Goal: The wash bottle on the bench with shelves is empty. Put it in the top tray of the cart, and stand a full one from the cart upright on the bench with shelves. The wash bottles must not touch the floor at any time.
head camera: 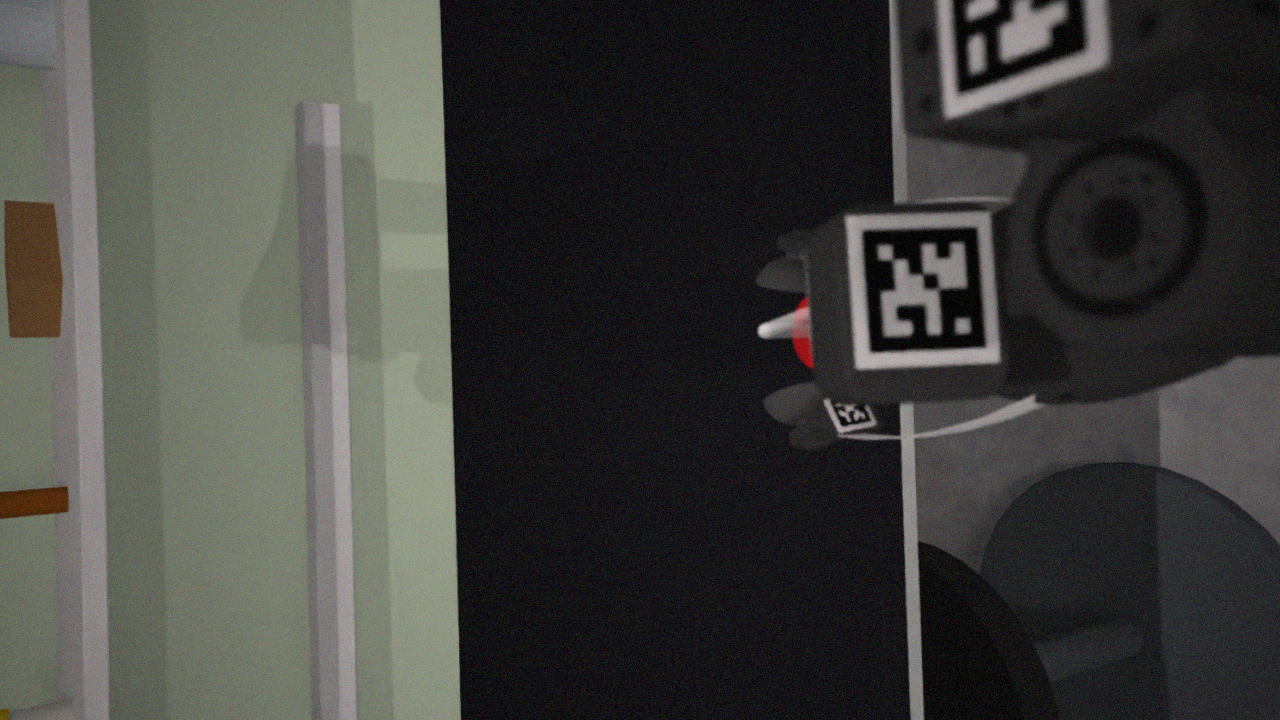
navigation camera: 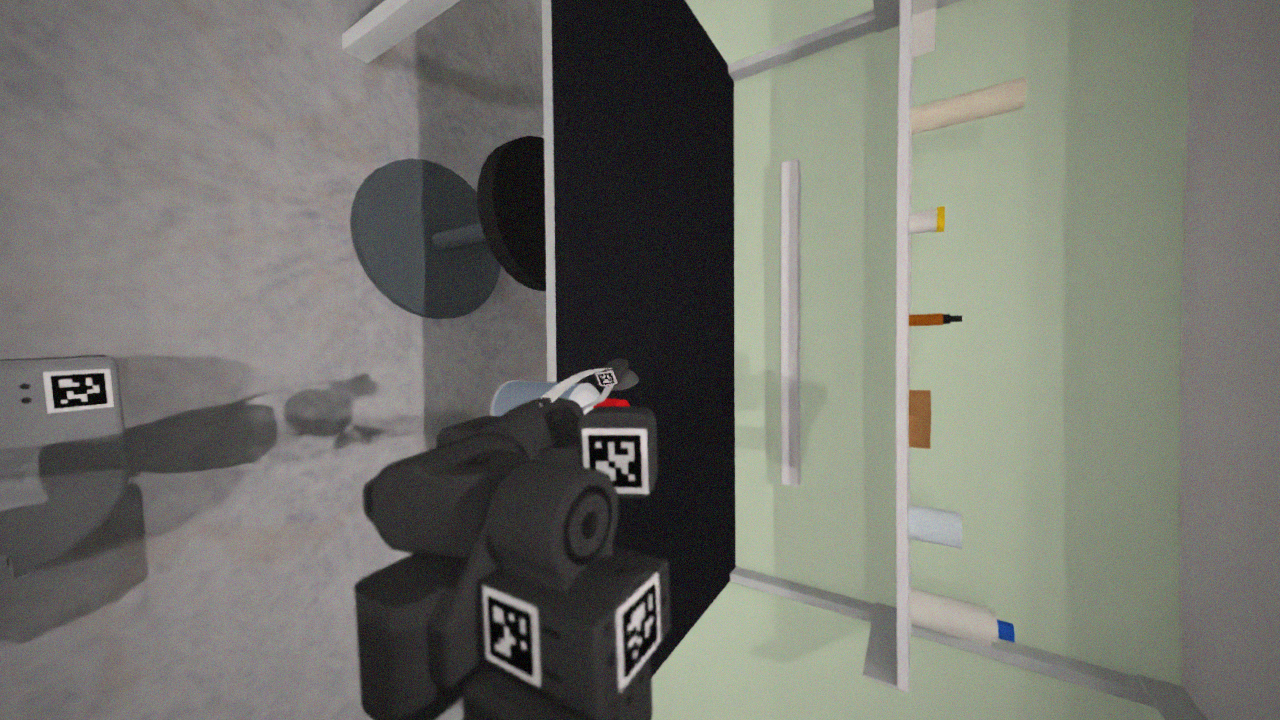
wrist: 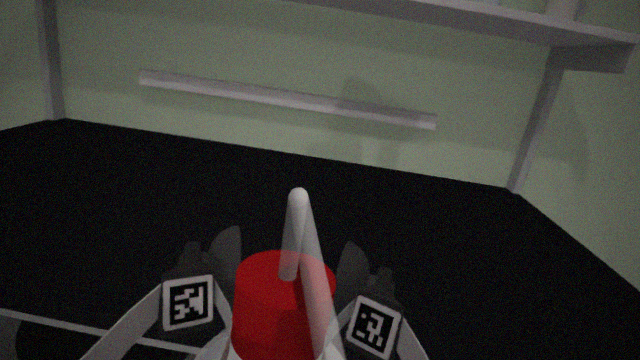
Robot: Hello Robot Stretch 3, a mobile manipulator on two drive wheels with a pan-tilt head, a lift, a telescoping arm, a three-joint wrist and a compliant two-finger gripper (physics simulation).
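Frame: origin at the robot's base, x ahead, y left, z up, level; centimetres.
Seen in the pictures: gripper, between the fingertips: [head camera: 783,343].
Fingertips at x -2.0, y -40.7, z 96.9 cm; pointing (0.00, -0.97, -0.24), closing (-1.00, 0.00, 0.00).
Note:
Pixels of each thing's top centre, then the offset from my fingertips to it. "spot": a spot on its surface instead. Level surfaces: height alone.
- wash bottle, centre of its top: [wrist: 303,208] [head camera: 781,323] [navigation camera: 643,423] dx -0.3, dy +7.5, dz +6.8 cm
- black top, height of its surface: dz -20.7 cm
- brown block, centre of its top: [head camera: 7,268] [navigation camera: 930,419] dx -13.7, dy -76.6, dz +29.0 cm
- pale blue container, centre of its top: [navigation camera: 960,530] dx -35.0, dy -70.0, dz +34.0 cm
- rail, a spot on its surface: [head camera: 331,447] spot: dx +5.8, dy -86.1, dz -3.3 cm
My gripper [head camera: 784,338] [wrist: 290,261] is shut on a wash bottle [head camera: 804,333] [navigation camera: 517,396] [wrist: 272,312] with a red cap and a pale angled spout. In the navigation view its pale blue body extends from the gripper toward the floor side, roughly upright, by the bench's front edge. The arm and gripper hide much of the body, and its underside does not show. The bench with shelves has a black top [head camera: 671,555] [navigation camera: 640,179] [wrist: 125,200], which lies beyond the bottle in the wrist view. Whether the bottle touches it cannot be told. The cart does not show.
A shelf [head camera: 82,402] [navigation camera: 903,268] [wrist: 450,17] runs above the bench, bearing a brown block [navigation camera: 919,419], a pale blue container [navigation camera: 935,527] and other items. A rail [head camera: 331,447] [navigation camera: 789,322] [wrist: 285,100] is on the wall. A stool [head camera: 1136,546] [navigation camera: 384,241] stands by the bench front.

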